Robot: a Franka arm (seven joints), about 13 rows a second.
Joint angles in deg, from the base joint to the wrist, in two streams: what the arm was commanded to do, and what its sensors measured. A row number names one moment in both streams.
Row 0, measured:
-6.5, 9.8, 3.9, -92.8, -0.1, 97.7, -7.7
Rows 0 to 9, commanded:
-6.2, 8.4, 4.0, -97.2, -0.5, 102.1, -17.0
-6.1, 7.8, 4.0, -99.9, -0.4, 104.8, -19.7
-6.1, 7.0, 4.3, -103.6, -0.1, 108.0, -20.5
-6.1, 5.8, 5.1, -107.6, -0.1, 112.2, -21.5
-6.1, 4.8, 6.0, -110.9, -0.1, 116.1, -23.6
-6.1, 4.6, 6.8, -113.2, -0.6, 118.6, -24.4
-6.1, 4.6, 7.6, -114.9, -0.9, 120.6, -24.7
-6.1, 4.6, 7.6, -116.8, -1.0, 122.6, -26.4
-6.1, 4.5, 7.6, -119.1, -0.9, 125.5, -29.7
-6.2, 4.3, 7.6, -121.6, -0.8, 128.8, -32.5
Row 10, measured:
-6.0, 6.9, 7.8, -115.9, -0.2, 123.7, -27.5
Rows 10 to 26, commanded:
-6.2, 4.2, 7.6, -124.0, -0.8, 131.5, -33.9
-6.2, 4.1, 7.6, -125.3, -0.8, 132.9, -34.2
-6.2, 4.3, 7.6, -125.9, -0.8, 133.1, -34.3
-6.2, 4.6, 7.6, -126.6, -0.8, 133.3, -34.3
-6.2, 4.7, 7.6, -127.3, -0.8, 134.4, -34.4
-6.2, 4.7, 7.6, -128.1, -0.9, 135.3, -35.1
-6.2, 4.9, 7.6, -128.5, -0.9, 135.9, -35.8
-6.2, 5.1, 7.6, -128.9, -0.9, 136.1, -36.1
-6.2, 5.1, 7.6, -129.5, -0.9, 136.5, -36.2
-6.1, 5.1, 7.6, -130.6, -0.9, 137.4, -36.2
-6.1, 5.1, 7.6, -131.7, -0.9, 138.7, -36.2
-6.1, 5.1, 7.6, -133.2, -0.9, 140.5, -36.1
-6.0, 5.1, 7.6, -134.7, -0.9, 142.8, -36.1
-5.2, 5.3, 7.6, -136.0, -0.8, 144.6, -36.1
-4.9, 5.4, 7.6, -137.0, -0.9, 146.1, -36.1
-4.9, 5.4, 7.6, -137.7, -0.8, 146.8, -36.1
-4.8, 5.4, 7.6, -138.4, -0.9, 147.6, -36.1
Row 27, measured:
-5.1, 6.6, 7.7, -135.9, -0.3, 145.0, -35.3
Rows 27 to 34, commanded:
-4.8, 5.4, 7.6, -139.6, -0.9, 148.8, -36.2
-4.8, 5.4, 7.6, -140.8, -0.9, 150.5, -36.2
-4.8, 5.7, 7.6, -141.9, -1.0, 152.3, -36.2
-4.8, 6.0, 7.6, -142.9, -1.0, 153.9, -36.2
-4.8, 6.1, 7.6, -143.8, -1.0, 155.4, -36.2
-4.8, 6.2, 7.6, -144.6, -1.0, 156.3, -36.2
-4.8, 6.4, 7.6, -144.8, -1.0, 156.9, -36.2
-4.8, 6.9, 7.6, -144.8, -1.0, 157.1, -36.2
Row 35, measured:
-4.9, 7.2, 7.8, -143.1, -0.6, 154.4, -35.3
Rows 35 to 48, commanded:
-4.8, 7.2, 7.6, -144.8, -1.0, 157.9, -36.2
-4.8, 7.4, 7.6, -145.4, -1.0, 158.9, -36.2
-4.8, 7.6, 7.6, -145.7, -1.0, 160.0, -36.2
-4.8, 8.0, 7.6, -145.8, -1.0, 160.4, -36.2
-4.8, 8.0, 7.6, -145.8, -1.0, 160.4, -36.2
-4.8, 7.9, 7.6, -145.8, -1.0, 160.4, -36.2
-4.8, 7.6, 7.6, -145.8, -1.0, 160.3, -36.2
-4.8, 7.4, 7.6, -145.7, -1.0, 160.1, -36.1
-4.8, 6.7, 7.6, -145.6, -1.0, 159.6, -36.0
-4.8, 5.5, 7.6, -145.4, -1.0, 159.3, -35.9
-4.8, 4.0, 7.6, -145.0, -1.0, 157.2, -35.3
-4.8, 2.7, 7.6, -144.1, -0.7, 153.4, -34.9
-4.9, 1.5, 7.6, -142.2, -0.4, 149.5, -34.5
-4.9, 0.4, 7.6, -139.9, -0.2, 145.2, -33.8
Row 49, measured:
-5.0, 4.3, 7.7, -142.5, -0.8, 152.1, -34.8
